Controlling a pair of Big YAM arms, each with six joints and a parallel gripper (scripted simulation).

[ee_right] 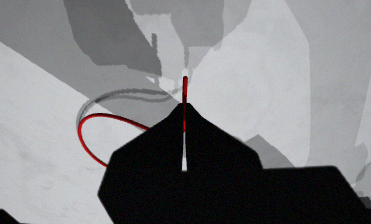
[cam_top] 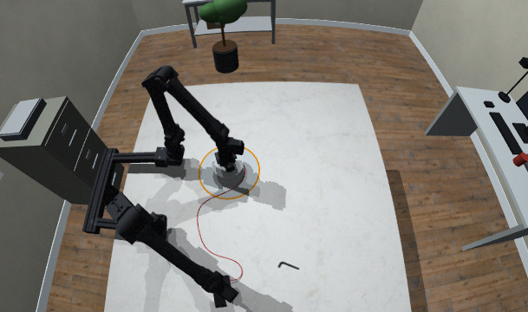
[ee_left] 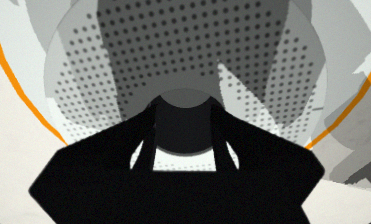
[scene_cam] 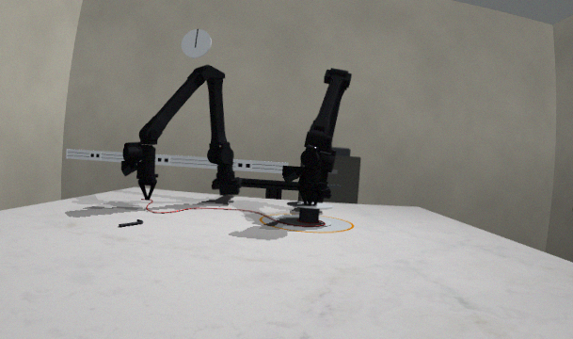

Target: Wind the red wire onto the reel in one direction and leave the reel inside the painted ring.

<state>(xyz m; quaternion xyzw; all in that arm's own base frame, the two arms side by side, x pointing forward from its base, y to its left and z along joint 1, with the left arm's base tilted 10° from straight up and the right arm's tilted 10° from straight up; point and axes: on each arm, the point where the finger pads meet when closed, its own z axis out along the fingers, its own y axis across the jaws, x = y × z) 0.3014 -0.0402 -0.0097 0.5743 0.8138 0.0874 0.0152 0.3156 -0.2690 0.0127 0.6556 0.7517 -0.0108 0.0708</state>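
Observation:
Now: the orange painted ring 10 mm to the right of my left hand and 60 mm below it. The rest, counted from my left hand: black hex key (330 mm ahead, 500 mm to the right, 50 mm below); reel (20 mm below).

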